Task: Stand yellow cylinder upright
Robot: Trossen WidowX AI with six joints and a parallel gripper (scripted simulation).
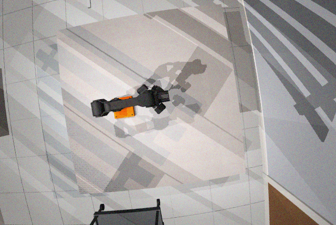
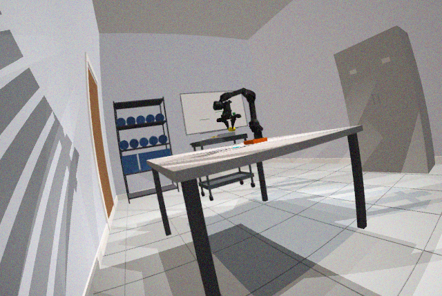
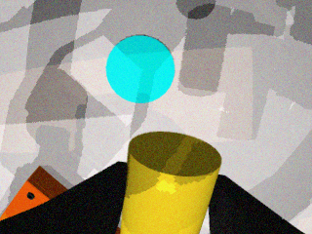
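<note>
The cyan circle lies 140 mm below my gripper tip and 30 mm to the left of it. From my gripper tip the other things lie so: yellow tall cylinder 20 mm behind, 10 mm to the right.
</note>
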